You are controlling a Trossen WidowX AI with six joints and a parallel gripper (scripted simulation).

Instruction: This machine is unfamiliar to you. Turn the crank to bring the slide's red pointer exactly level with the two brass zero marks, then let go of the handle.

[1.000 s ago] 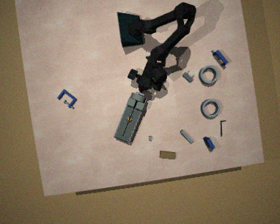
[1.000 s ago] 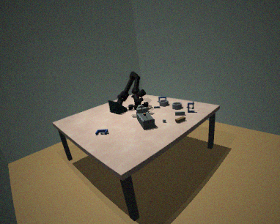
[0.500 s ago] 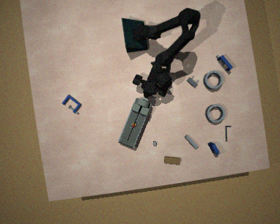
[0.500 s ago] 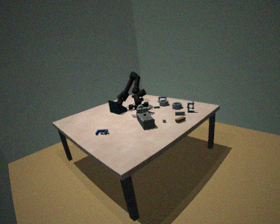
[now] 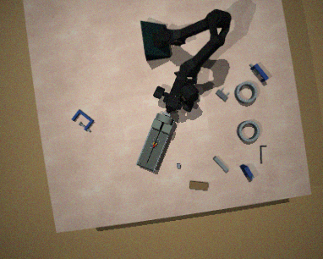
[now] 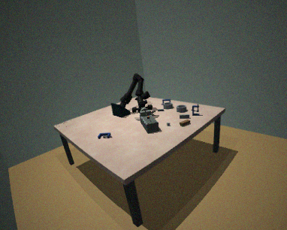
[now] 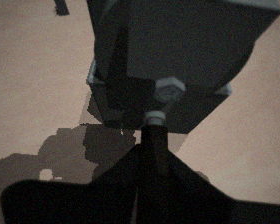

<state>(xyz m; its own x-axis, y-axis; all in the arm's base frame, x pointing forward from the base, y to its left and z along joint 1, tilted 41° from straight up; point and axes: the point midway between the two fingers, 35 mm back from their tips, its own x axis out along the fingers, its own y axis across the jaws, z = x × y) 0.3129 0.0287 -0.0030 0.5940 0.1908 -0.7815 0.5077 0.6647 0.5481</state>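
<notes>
My gripper tip is now 30 mm below the dark handle, 20 mm past it and 10 mm to the right of it. The rest, counted from my gripper tip: small grey cube (270 mm ahead, 20 mm to the left, 20 mm below); then red pointer (150 mm ahead, 90 mm to the right, 50 mm above); then grey bar (280 mm ahead, 220 mm to the left, 20 mm below).
</notes>
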